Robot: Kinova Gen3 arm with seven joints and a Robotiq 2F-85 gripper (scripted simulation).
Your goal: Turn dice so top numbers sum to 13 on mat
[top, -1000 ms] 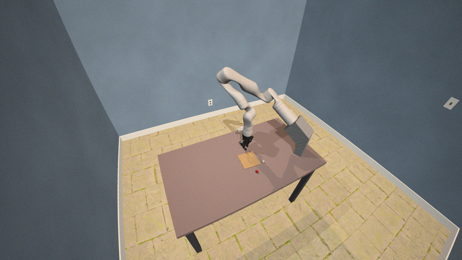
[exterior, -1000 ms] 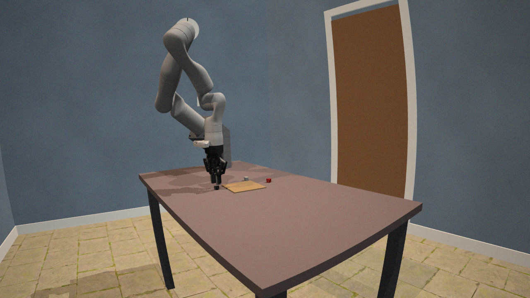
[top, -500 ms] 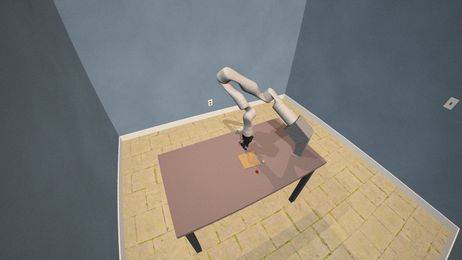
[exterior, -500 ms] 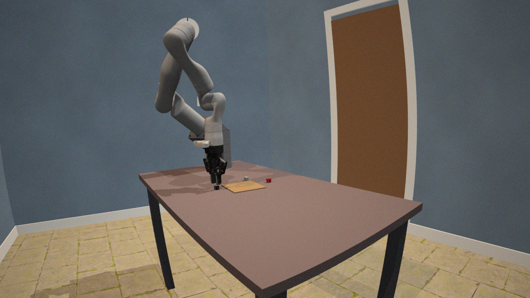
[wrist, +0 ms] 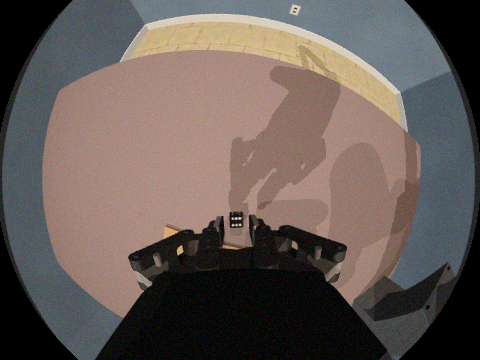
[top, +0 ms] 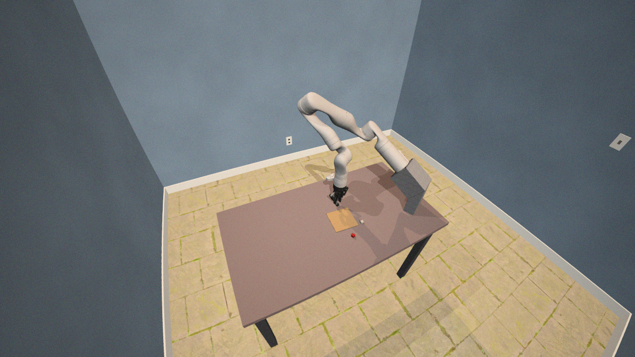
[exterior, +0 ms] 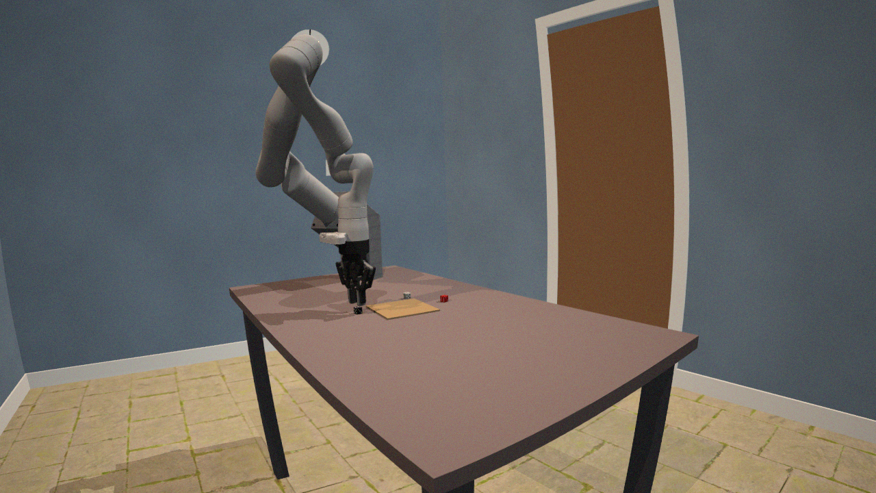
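The tan mat is 10 cm to the left of my hand, 6 cm ahead of it and 4 cm below it. From my hand the other things lie so: red die (21 cm to the left, 10 cm ahead, 3 cm below).
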